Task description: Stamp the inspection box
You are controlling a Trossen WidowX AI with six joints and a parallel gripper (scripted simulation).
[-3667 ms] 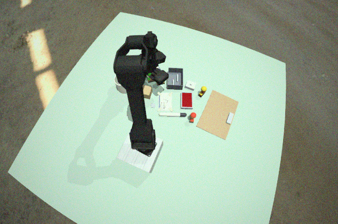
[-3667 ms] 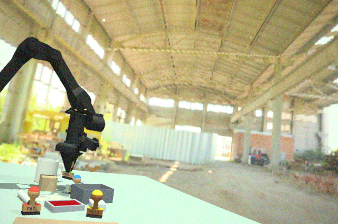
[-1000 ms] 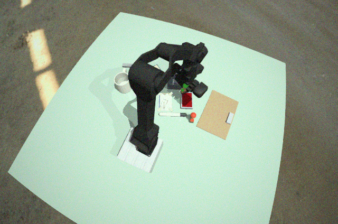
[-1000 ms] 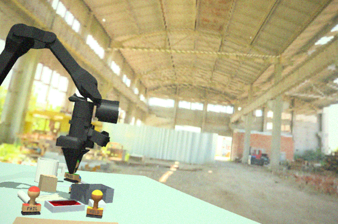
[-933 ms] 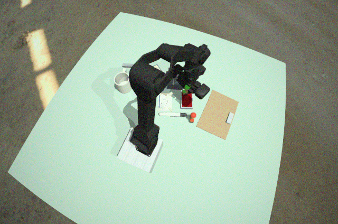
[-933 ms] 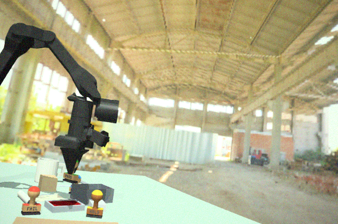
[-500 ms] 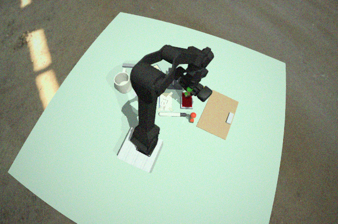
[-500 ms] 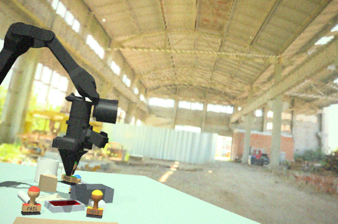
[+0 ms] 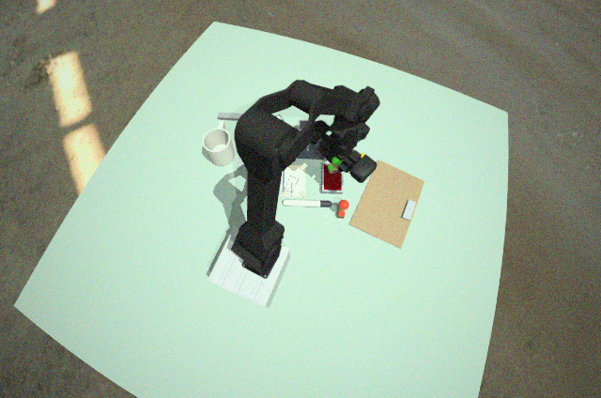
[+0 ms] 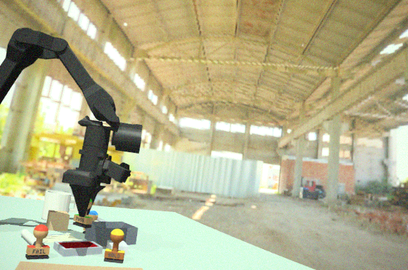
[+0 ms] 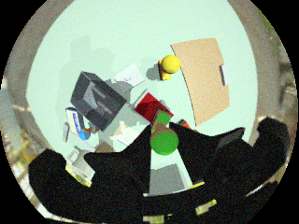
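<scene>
The red ink pad is 80 mm below my gripper tip. From my gripper tip the other things lie so: PASS stamp (right at my gripper tip); yellow-knobbed hold stamp (70 mm ahead, 50 mm to the right, 60 mm below); red-knobbed fail stamp (80 mm behind, 60 mm to the right, 60 mm below).
</scene>
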